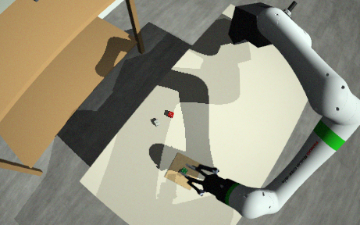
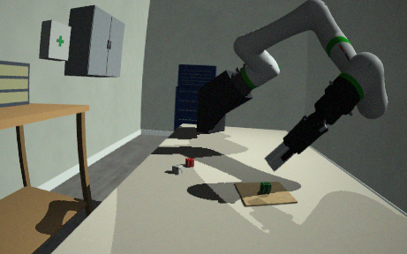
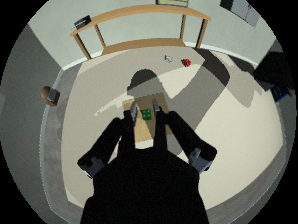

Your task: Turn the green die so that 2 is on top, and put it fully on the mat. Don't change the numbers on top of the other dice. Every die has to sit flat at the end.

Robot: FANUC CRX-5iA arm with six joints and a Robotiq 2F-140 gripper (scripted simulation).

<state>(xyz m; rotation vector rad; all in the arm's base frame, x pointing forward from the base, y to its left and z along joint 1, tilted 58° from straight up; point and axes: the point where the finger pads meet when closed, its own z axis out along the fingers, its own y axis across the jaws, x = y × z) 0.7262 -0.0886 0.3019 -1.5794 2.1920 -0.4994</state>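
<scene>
My hand is 2 cm to the left of the green die and 9 cm above it. The rest, counted from my hand: red die 15 cm behind, 27 cm to the right, 9 cm below; mat 2 cm to the right, 10 cm below; grey die 7 cm behind, 29 cm to the right, 9 cm below.
</scene>
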